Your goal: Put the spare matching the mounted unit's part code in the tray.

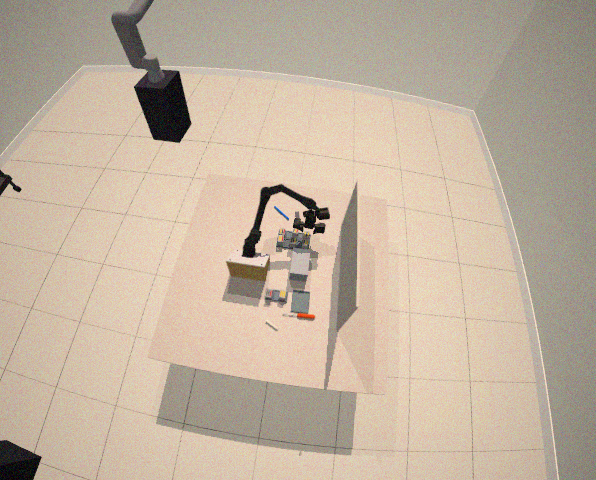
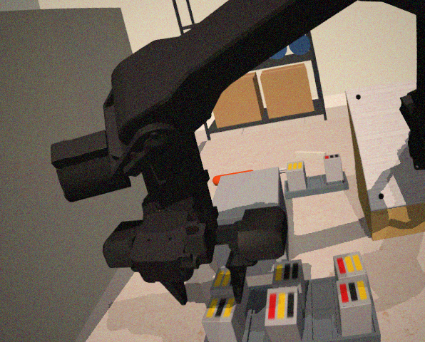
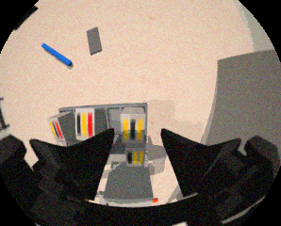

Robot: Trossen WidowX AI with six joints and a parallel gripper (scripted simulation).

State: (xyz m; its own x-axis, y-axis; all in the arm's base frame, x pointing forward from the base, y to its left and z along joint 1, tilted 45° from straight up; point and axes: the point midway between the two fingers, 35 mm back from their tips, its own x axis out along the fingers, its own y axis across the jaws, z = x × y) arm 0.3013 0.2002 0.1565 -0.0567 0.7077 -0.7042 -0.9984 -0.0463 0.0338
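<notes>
My gripper tip is now 1 cm past the grey spare block and 2 cm above it. The rest, counted from my gripper tip: grey mounted unit 1 cm behind, 21 cm to the right, 1 cm below; blue pen 20 cm behind, 15 cm to the left, 6 cm below; tall grey wall panel 24 cm ahead, 19 cm to the right, 16 cm above.
</notes>
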